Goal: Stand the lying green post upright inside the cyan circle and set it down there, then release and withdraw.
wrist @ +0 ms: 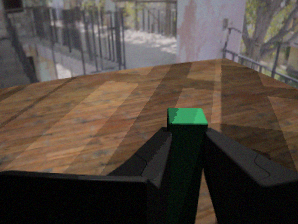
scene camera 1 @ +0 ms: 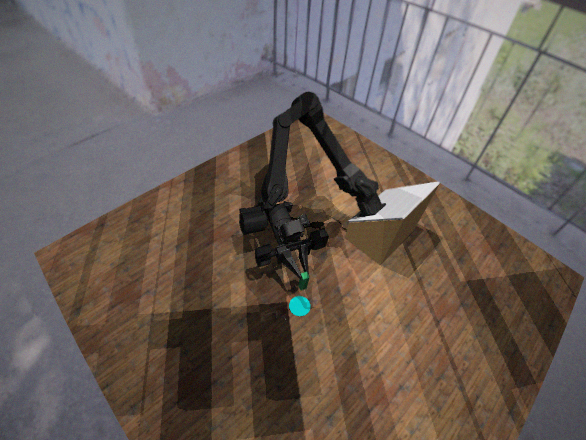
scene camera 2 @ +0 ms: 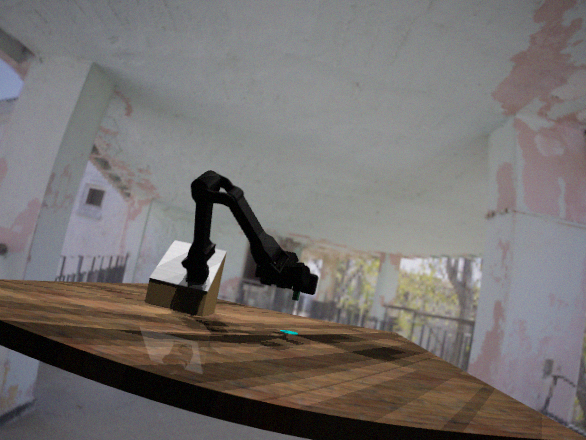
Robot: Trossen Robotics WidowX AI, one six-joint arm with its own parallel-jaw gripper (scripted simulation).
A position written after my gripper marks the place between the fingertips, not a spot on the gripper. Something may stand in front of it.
My gripper (scene camera 1: 304, 277) carries a green post.
My gripper shows as well in the wrist view (wrist: 185, 136).
